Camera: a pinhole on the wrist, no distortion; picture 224 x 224 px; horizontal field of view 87.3 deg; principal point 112.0 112.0 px. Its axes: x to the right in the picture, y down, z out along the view. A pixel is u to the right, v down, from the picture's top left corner.
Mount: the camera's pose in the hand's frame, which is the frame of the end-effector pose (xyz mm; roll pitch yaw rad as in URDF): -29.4 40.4 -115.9 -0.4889 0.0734 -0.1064
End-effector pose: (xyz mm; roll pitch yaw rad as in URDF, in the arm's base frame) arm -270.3 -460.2 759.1 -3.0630 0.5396 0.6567
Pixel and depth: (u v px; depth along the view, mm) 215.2 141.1 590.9
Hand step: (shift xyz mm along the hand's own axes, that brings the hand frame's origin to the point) 561.9 386.4 297.7
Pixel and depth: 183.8 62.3 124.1
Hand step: 56.9 43.2 12.4
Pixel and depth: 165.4 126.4 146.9
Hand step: 54.7 116.8 0.1
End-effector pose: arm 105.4 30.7 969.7 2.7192 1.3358 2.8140
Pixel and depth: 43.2 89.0 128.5
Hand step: -90.9 85.3 14.6
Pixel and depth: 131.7 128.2 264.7
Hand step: 47.1 189.7 96.8
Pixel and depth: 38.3 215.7 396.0
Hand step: -209.9 557.3 87.2
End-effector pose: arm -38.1 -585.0 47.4 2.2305 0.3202 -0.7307
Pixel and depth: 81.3 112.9 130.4
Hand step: -48.3 104.9 0.9
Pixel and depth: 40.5 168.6 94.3
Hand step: -72.9 129.9 -50.0
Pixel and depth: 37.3 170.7 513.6
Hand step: -279.5 537.7 240.0
